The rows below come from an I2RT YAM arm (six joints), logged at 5 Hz.
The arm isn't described. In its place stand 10 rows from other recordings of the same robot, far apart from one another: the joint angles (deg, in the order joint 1, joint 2, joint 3, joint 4, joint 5, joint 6), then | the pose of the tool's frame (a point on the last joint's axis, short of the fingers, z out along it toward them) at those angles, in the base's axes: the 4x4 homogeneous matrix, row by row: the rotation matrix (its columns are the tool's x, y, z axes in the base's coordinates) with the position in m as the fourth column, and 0 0 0 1 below.
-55.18, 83.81, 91.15, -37.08, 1.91, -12.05 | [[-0.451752 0.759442 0.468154 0.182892], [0.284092 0.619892 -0.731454 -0.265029], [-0.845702 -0.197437 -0.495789 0.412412], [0 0 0 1]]
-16.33, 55.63, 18.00, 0.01, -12.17, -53.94 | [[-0.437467 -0.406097 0.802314 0.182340], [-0.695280 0.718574 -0.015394 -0.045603], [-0.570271 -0.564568 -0.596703 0.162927], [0 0 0 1]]
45.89, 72.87, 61.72, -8.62, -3.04, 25.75 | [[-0.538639 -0.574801 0.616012 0.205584], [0.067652 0.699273 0.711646 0.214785], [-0.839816 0.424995 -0.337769 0.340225], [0 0 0 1]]
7.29, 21.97, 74.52, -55.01, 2.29, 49.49 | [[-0.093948 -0.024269 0.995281 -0.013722], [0.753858 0.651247 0.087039 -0.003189], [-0.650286 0.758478 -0.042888 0.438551], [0 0 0 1]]
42.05, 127.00, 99.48, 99.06, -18.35, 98.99 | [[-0.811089 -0.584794 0.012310 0.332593], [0.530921 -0.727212 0.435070 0.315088], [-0.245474 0.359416 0.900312 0.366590], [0 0 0 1]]
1.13, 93.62, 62.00, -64.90, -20.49, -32.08 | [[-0.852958 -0.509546 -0.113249 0.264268], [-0.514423 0.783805 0.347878 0.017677], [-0.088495 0.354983 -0.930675 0.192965], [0 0 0 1]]
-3.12, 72.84, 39.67, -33.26, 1.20, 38.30 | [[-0.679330 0.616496 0.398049 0.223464], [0.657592 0.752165 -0.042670 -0.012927], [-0.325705 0.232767 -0.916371 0.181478], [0 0 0 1]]
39.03, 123.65, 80.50, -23.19, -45.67, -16.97 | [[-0.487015 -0.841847 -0.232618 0.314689], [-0.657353 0.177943 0.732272 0.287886], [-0.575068 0.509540 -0.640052 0.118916], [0 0 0 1]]
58.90, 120.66, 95.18, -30.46, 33.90, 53.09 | [[-0.696252 0.012234 0.717693 0.254400], [0.130647 0.985314 0.109948 0.383284], [-0.705808 0.170316 -0.687625 0.203578], [0 0 0 1]]
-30.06, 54.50, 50.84, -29.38, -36.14, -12.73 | [[-0.455142 -0.126784 0.881346 0.184619], [0.057803 0.983516 0.171332 -0.082589], [-0.888541 0.128925 -0.440311 0.316644], [0 0 0 1]]
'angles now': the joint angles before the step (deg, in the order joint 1, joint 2, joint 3, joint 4, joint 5, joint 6). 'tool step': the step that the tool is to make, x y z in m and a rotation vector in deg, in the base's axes. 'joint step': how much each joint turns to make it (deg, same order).
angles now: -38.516 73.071 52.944 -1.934 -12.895 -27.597
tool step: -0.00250 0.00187 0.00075 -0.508 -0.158 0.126
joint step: -0.021 -0.798 -0.523 0.089 -0.025 -0.341
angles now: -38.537 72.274 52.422 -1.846 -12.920 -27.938
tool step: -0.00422 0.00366 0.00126 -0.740 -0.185 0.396
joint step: 0.026 -1.403 -0.842 -0.086 -0.175 -0.582
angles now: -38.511 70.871 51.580 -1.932 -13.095 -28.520
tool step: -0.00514 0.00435 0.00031 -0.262 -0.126 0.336
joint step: 0.010 -1.631 -1.062 -0.363 -0.259 -0.242
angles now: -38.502 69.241 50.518 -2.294 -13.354 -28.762
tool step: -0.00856 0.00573 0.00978 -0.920 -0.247 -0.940
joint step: -0.046 -2.739 0.290 -2.312 1.036 -0.220
